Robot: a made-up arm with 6 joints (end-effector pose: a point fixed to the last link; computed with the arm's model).
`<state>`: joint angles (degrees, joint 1 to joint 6).
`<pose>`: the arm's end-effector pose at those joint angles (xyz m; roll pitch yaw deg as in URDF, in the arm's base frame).
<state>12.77 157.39 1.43 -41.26 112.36 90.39</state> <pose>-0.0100 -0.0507 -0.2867 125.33 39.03 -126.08</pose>
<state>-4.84 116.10 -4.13 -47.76 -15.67 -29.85</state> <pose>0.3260 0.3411 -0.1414 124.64 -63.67 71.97</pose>
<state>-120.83 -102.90 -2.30 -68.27 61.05 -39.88</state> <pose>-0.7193 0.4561 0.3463 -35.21 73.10 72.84</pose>
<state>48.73 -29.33 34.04 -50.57 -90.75 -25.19</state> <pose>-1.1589 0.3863 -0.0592 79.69 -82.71 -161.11</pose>
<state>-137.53 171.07 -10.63 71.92 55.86 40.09</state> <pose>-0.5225 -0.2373 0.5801 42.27 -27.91 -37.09</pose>
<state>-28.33 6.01 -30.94 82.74 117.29 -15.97</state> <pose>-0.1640 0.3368 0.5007 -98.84 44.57 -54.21</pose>
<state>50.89 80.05 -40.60 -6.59 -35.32 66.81</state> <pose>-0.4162 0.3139 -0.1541 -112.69 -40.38 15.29</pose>
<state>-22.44 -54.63 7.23 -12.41 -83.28 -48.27</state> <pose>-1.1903 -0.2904 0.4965 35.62 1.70 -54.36</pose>
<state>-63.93 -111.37 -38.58 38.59 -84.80 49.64</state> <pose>-0.2011 -0.2316 0.2012 -105.75 -23.00 -132.30</pose>
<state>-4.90 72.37 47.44 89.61 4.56 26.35</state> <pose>-0.0257 0.0052 0.5218 -6.53 -25.06 49.07</pose>
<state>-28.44 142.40 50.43 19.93 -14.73 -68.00</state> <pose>0.2376 0.2754 0.1564 -72.97 -54.44 -69.74</pose>
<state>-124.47 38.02 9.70 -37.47 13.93 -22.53</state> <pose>-0.7426 -0.4811 1.1658 26.14 16.64 -97.54</pose>
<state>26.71 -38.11 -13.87 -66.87 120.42 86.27</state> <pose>-1.0756 -0.2744 -0.0076 178.37 54.87 89.51</pose>
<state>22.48 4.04 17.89 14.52 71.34 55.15</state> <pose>-0.8010 -0.0945 0.2623 -99.55 19.58 162.09</pose>
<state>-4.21 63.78 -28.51 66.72 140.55 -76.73</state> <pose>0.0869 0.1511 0.1574 -119.18 -38.06 -98.82</pose>
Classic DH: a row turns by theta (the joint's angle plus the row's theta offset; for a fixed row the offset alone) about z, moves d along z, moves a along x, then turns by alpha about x. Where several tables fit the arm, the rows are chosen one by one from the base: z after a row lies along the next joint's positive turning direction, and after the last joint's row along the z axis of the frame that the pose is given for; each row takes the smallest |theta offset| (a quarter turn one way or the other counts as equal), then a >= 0, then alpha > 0; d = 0 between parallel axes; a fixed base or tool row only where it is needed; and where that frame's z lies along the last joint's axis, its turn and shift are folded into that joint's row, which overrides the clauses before.
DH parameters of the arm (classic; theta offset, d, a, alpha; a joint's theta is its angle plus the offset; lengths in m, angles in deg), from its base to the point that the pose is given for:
base (fixed): -90 0.33 0.19 90
joint 1: -11.21 0.3628 -0.1045 73.58
joint 2: 0 0.3119 -0.3765 -73.58
joint 3: 11.21 0.149 0.02 -90
joint 4: 78.87 0.1241 -0.0825 61.03
joint 5: -84.56 0.09 -0.0027 80.28
joint 6: 54.85 0 0.201 0
tool (fixed): 95.71 0.3638 0 0

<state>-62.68 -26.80 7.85 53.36 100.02 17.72</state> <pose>-0.3144 0.0313 0.5330 -146.76 69.83 -105.97</pose>
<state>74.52 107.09 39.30 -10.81 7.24 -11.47</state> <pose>0.0210 -0.2685 -0.4388 173.92 -5.08 27.28</pose>
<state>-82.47 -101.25 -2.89 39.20 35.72 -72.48</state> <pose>-0.4552 0.2940 0.2809 -97.02 -32.33 -40.47</pose>
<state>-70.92 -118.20 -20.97 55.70 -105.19 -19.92</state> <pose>-0.2330 -0.3207 0.0707 -139.00 -66.66 -116.83</pose>
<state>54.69 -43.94 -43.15 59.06 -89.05 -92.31</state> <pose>-0.7758 -0.3737 0.4784 -4.87 2.35 -37.67</pose>
